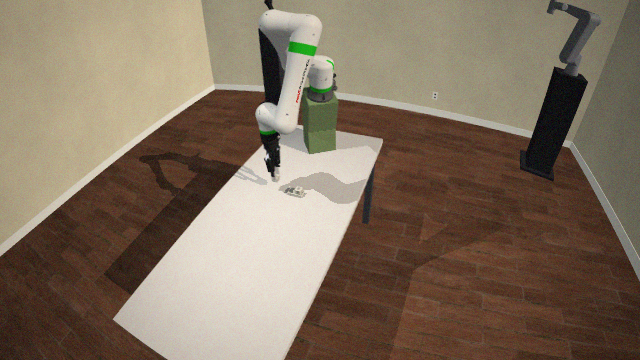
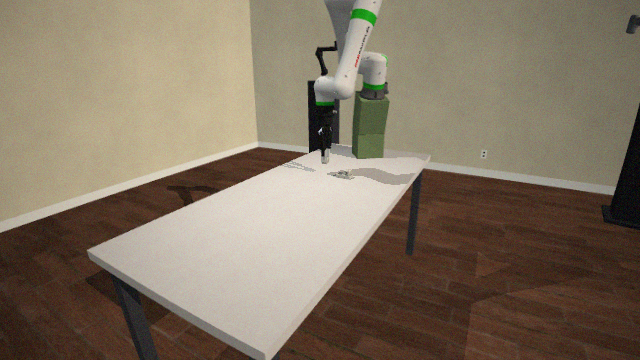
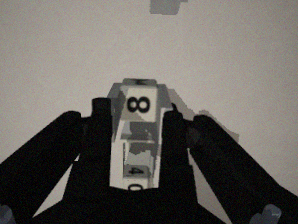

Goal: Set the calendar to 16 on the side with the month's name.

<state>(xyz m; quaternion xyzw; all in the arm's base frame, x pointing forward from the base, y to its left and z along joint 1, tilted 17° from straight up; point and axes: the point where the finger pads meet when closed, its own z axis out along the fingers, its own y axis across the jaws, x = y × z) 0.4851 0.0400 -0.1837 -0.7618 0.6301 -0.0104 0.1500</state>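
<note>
Now: hand 110 mm to the right of the white calendar tray, 90 mm above it and 20 mm past it. Also, from my hand: cube: 30 mm below.
</note>
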